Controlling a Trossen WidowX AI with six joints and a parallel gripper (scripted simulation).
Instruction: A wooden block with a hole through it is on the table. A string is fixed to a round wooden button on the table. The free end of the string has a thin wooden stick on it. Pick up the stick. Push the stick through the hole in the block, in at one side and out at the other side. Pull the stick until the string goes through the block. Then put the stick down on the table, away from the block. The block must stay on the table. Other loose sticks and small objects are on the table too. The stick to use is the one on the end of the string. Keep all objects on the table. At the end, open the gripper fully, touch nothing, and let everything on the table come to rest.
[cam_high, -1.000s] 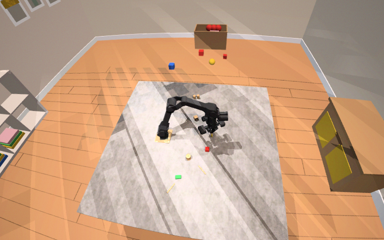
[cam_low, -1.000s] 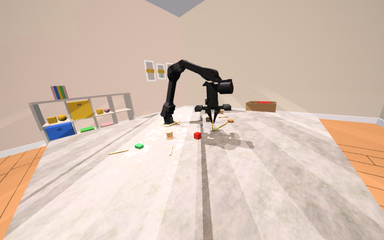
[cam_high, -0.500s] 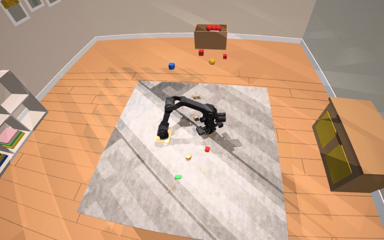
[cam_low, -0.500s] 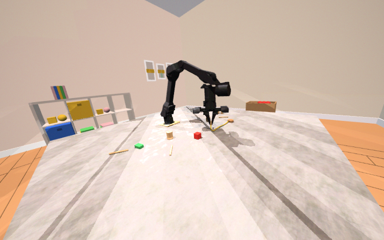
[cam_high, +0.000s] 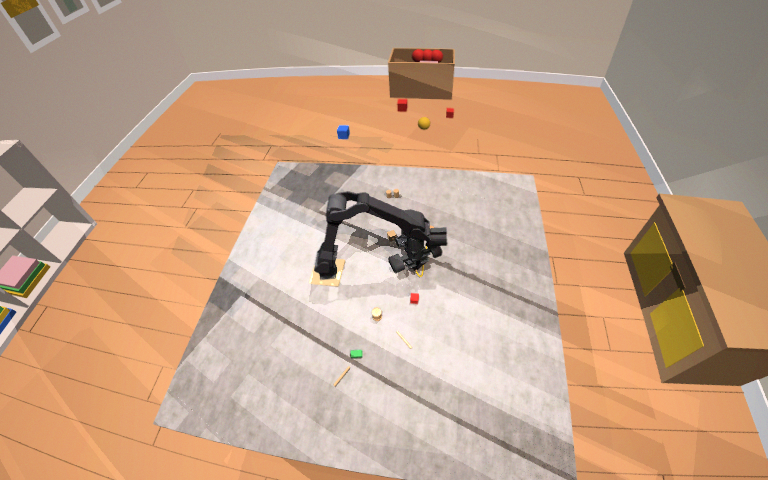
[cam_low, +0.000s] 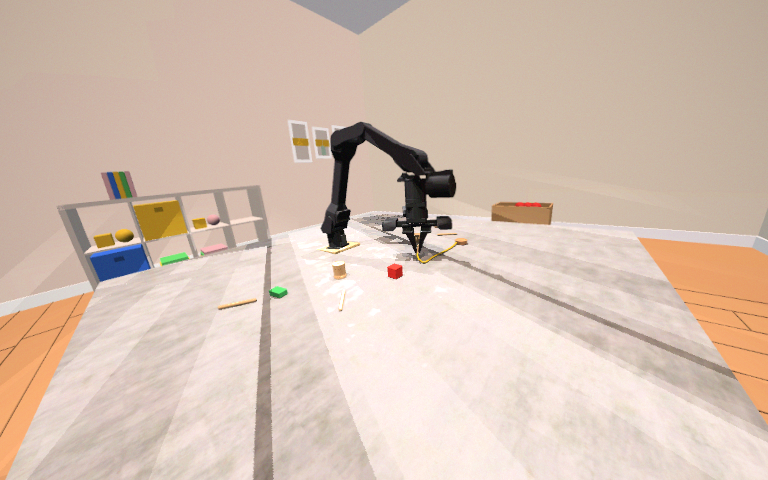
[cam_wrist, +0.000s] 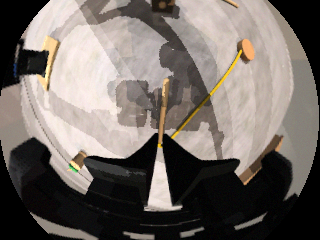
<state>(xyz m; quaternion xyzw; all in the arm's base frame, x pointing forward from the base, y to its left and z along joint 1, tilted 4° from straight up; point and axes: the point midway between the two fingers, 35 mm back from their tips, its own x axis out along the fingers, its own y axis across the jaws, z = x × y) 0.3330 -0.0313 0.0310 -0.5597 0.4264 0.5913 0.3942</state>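
My gripper tip is now 80 mm past the small wooden block, 180 mm to the right of it and 10 mm above it. From my gripper tip the other things lie so: round wooden button (80 mm ahead, 200 mm to the left, 20 mm below); red cube (20 mm behind, 120 mm to the right, 10 mm below); loose stick (20 mm ahead, 300 mm to the left, 20 mm below).
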